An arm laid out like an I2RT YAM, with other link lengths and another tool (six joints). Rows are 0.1 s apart.
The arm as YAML. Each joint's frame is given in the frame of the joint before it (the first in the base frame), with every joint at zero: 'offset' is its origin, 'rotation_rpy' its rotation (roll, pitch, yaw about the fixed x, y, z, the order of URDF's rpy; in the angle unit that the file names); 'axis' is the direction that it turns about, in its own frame. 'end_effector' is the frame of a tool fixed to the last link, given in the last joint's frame.
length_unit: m
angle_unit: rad
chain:
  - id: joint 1
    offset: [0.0, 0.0, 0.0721]
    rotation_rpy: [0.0, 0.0, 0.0]
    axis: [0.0, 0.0, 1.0]
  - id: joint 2
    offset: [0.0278, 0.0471, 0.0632]
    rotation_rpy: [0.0, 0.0, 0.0]
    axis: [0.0, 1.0, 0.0]
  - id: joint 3
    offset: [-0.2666, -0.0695, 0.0]
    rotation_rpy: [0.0, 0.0, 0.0]
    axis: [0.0, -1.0, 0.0]
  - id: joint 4
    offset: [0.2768, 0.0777, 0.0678]
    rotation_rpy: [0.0, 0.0, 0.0]
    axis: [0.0, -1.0, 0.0]
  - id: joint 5
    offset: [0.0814, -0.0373, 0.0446]
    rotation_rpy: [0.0, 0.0, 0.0]
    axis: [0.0, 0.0, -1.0]
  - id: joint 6
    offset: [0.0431, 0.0, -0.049]
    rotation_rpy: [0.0, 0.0, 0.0]
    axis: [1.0, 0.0, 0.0]
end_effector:
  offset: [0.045, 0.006, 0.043]
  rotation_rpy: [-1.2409, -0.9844, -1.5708]
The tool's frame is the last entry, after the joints.
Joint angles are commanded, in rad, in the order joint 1, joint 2, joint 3, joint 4, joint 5, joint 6. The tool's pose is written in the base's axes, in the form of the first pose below.
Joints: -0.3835, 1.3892, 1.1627, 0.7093, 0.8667, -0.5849
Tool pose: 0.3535 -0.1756 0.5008 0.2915 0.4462 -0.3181 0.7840
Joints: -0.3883, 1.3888, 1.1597, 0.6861, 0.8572, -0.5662
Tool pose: 0.3548 -0.1778 0.4971 0.2869 0.4524 -0.3189 0.7819
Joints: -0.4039, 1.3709, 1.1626, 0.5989, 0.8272, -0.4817
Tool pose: 0.3520 -0.1828 0.4951 0.2628 0.4585 -0.3272 0.7834
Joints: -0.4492, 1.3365, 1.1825, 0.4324, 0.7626, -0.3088
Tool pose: 0.3406 -0.1967 0.4960 0.2144 0.4582 -0.3518 0.7876
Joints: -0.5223, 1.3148, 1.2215, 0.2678, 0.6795, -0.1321
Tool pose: 0.3243 -0.2194 0.4991 0.1672 0.4490 -0.3855 0.7886
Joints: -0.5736, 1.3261, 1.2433, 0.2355, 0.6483, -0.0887
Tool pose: 0.3166 -0.2372 0.5001 0.1645 0.4404 -0.3990 0.7873
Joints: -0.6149, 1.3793, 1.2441, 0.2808, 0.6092, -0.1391
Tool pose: 0.3250 -0.2572 0.4871 0.1829 0.4591 -0.3892 0.7773
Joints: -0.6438, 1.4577, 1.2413, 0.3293, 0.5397, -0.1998
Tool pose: 0.3444 -0.2771 0.4618 0.1890 0.4985 -0.3694 0.7612
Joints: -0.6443, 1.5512, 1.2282, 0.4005, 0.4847, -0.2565
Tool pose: 0.3712 -0.2892 0.4268 0.1867 0.5382 -0.3466 0.7452
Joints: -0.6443, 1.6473, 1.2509, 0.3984, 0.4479, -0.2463
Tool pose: 0.3945 -0.3032 0.3930 0.1686 0.5681 -0.3496 0.7257
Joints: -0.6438, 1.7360, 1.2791, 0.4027, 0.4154, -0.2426
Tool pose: 0.4144 -0.3145 0.3637 0.1535 0.5916 -0.3497 0.7100
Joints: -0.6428, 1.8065, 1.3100, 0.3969, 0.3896, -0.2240
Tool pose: 0.4293 -0.3230 0.3415 0.1365 0.6055 -0.3542 0.6995
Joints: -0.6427, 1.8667, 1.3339, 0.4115, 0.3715, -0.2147
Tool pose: 0.4407 -0.3299 0.3237 0.1261 0.6127 -0.3552 0.6946
